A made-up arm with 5 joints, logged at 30 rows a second.
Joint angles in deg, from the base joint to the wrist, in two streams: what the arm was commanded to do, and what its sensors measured. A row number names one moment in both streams.
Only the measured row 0 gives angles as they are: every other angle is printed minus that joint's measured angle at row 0.
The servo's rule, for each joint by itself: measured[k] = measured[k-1] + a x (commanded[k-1-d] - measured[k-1]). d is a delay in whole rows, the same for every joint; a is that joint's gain. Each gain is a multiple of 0.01, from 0.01 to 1. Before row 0 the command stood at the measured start. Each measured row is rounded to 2 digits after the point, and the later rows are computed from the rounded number. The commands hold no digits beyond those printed.
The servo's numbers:
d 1
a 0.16 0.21 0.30 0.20 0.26
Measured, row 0:
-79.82, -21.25, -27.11, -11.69, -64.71
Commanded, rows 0 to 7:
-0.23, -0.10, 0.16, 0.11, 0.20
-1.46, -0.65, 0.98, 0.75, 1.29
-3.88, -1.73, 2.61, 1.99, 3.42
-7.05, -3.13, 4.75, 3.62, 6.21
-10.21, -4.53, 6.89, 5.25, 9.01
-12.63, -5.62, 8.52, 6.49, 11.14
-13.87, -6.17, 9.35, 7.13, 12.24
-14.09, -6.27, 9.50, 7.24, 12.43
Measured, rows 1 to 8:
0.00, 0.00, 0.00, 0.00, 0.00
-0.04, -0.02, 0.05, 0.02, 0.05
-0.27, -0.15, 0.33, 0.17, 0.37
-0.85, -0.48, 1.01, 0.53, 1.16
-1.84, -1.04, 2.13, 1.15, 2.47
-3.18, -1.77, 3.56, 1.97, 4.17
-4.69, -2.58, 5.05, 2.87, 5.98
-6.16, -3.33, 6.34, 3.72, 7.61

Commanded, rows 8 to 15:
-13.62, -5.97, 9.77, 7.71, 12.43
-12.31, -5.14, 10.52, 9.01, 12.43
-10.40, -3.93, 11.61, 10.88, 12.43
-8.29, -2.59, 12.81, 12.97, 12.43
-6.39, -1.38, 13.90, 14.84, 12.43
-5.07, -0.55, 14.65, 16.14, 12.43
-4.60, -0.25, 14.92, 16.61, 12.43
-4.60, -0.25, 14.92, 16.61, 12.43
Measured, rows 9 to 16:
-7.43, -3.95, 7.29, 4.42, 8.86
-8.42, -4.37, 8.03, 5.08, 9.79
-9.04, -4.53, 8.78, 5.87, 10.48
-9.26, -4.40, 9.63, 6.87, 10.99
-9.10, -4.02, 10.58, 8.09, 11.36
-8.67, -3.47, 11.58, 9.44, 11.64
-8.09, -2.86, 12.50, 10.78, 11.85
-7.53, -2.31, 13.23, 11.95, 12.00

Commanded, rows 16 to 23:
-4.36, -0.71, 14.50, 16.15, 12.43
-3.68, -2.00, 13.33, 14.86, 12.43
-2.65, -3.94, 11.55, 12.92, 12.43
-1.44, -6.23, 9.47, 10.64, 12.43
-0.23, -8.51, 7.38, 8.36, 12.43
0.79, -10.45, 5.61, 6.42, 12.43
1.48, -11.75, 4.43, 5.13, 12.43
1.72, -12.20, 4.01, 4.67, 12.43
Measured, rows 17 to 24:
-7.06, -1.88, 13.74, 12.88, 12.11
-6.63, -1.63, 13.97, 13.53, 12.19
-6.16, -1.71, 13.78, 13.80, 12.25
-5.60, -2.18, 13.11, 13.62, 12.30
-4.93, -3.03, 12.02, 13.02, 12.33
-4.18, -4.18, 10.63, 12.09, 12.36
-3.38, -5.50, 9.12, 10.96, 12.38
-2.60, -6.81, 7.71, 9.79, 12.39

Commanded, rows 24 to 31:
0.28, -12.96, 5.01, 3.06, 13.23
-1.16, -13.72, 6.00, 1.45, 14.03
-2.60, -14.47, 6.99, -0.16, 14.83
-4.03, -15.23, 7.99, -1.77, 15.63
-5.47, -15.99, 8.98, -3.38, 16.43
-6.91, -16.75, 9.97, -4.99, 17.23
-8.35, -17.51, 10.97, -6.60, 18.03
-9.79, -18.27, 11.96, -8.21, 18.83
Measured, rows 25 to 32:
-1.91, -7.94, 6.60, 8.77, 12.40
-1.56, -8.99, 6.12, 7.63, 12.62
-1.50, -9.98, 6.08, 6.39, 12.99
-1.68, -10.92, 6.35, 5.08, 13.47
-2.06, -11.83, 6.84, 3.71, 14.03
-2.61, -12.70, 7.48, 2.29, 14.65
-3.30, -13.55, 8.23, 0.83, 15.32
-4.11, -14.38, 9.05, -0.66, 16.02

